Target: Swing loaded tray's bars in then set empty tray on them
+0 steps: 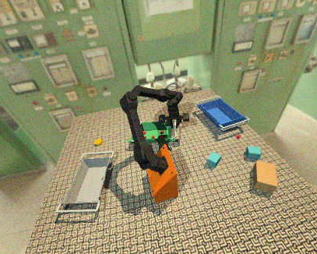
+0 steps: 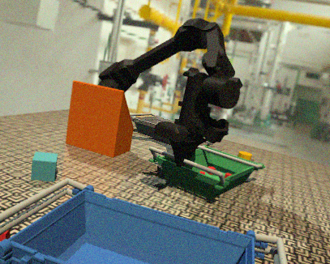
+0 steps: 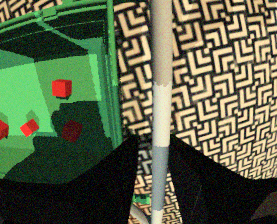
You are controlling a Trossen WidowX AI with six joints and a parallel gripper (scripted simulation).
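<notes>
Now: the dark grey tray 19 cm behind my gripper tip, 55 cm to the left of it and 2 cm below it. The rest, counted from my gripper tip: orange box 45 cm behind, 29 cm to the right, 4 cm below; then yellow piece 13 cm ahead, 52 cm to the left, 6 cm below.
</notes>
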